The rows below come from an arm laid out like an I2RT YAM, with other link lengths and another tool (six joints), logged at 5 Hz.
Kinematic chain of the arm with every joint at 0, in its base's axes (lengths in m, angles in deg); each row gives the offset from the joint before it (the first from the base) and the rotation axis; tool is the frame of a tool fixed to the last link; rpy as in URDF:
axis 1: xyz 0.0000 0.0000 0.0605 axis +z
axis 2: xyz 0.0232 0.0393 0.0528 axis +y
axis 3: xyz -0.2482 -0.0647 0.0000 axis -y
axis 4: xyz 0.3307 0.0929 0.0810 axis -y
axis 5: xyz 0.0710 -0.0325 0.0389 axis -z
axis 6: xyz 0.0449 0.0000 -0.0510 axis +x
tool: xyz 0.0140 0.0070 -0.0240 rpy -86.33 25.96 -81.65
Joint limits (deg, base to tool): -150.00..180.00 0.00..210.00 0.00..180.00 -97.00..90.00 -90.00..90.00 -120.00..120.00
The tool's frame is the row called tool.
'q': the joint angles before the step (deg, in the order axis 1, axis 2, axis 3, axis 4, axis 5, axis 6). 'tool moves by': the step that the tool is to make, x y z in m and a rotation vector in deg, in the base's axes. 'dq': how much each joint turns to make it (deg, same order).
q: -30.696, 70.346, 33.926, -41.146, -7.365, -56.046
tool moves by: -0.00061, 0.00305, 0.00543, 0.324, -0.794, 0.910
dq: 0.369, -1.556, -0.124, -0.965, -0.784, -0.381
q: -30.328, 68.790, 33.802, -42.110, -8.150, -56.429
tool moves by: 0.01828, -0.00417, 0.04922, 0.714, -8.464, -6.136
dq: 0.006, -3.961, 5.742, -1.512, -2.883, 7.401
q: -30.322, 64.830, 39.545, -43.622, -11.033, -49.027
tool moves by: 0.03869, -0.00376, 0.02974, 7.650, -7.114, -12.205
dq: 1.098, 5.521, 8.588, 3.108, -3.864, 16.726
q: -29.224, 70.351, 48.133, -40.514, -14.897, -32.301
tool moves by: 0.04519, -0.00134, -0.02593, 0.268, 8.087, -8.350
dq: 4.176, 15.379, 8.971, 0.940, 8.357, 10.116
